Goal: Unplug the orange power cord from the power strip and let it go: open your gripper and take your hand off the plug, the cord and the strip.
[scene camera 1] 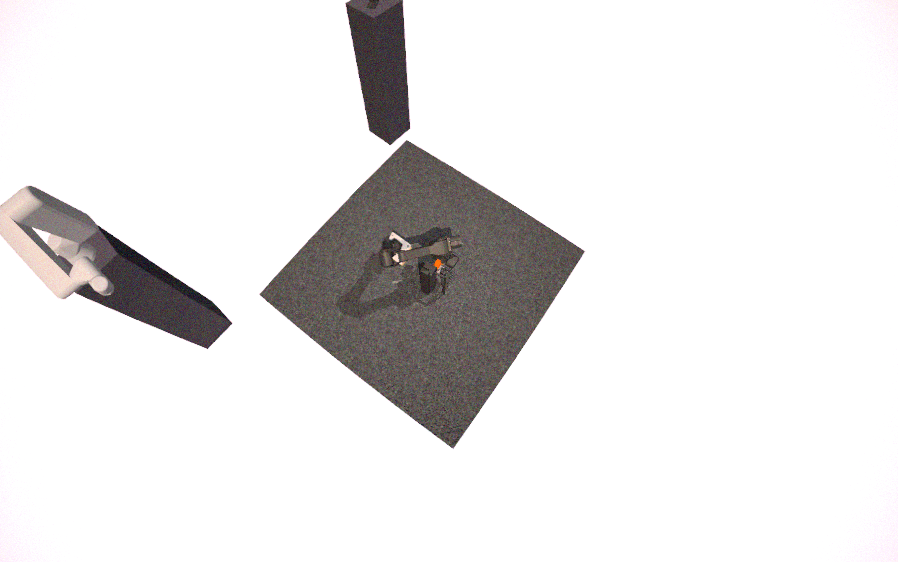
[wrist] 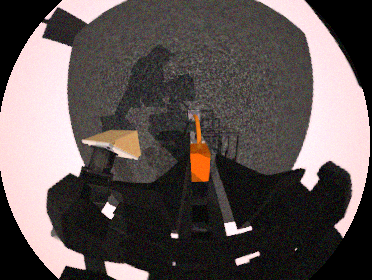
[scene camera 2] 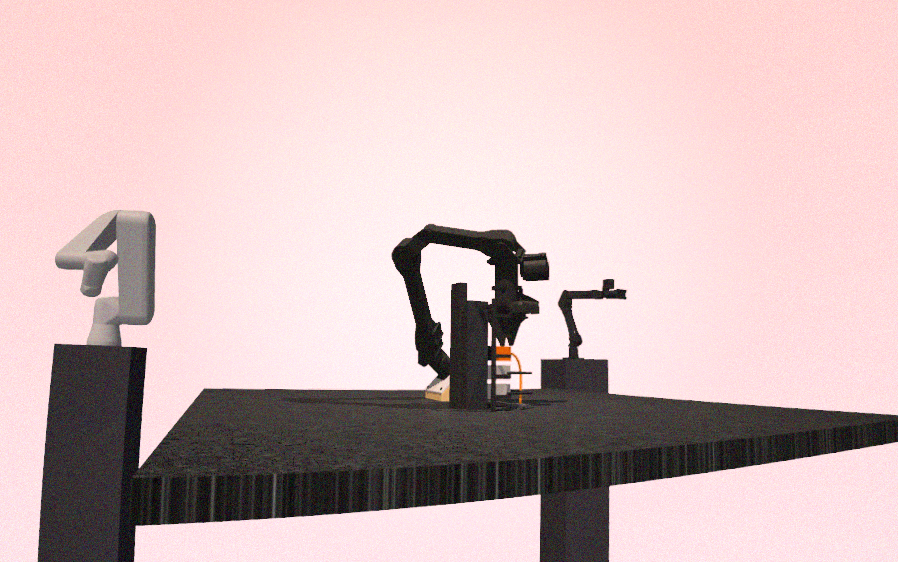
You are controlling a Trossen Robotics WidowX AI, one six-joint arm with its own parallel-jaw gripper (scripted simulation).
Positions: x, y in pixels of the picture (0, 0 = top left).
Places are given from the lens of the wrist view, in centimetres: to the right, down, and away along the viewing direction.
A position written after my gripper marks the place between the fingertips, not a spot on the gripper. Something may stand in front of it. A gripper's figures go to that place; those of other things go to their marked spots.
my gripper [wrist: 202, 157]: 2, 2, 10
orange plug [wrist: 200, 159]: 2, 2, 10
